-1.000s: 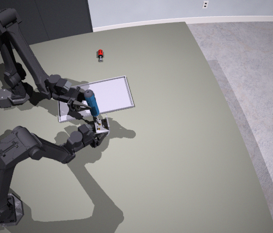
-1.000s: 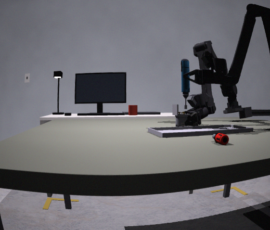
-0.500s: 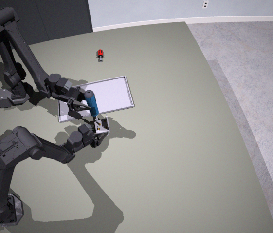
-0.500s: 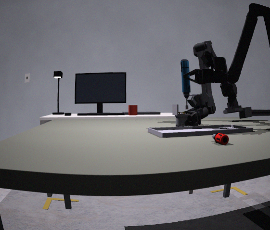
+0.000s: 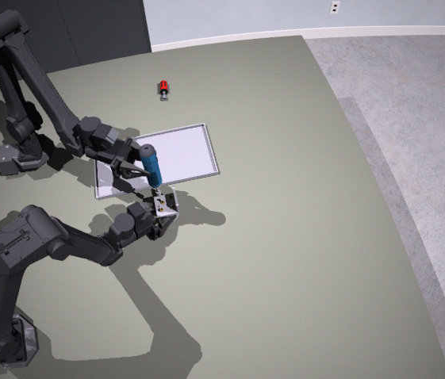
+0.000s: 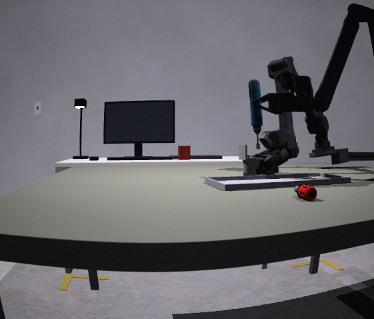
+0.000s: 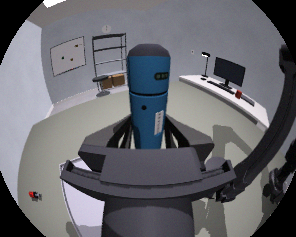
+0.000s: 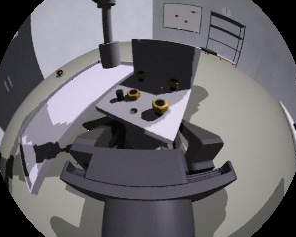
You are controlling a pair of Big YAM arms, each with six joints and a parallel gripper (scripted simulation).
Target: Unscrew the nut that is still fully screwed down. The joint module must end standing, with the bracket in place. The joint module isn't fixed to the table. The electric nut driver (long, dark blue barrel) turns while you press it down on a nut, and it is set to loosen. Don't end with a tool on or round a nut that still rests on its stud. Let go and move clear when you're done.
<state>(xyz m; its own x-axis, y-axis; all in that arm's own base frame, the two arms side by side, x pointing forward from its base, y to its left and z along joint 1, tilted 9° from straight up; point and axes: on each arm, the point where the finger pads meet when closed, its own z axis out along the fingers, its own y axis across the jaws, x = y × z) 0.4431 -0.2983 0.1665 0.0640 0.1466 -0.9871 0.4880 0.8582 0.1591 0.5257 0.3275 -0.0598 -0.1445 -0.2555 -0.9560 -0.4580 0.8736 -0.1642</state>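
The bracket lies 50 mm above my right hand. Also, from my right hand: socket tip 20 mm behind, 20 mm to the left, 90 mm above; short red-handled tool 10 mm ahead, 540 mm to the left, 10 mm below; shallow white tray 50 mm behind, 210 mm to the left, 20 mm below.
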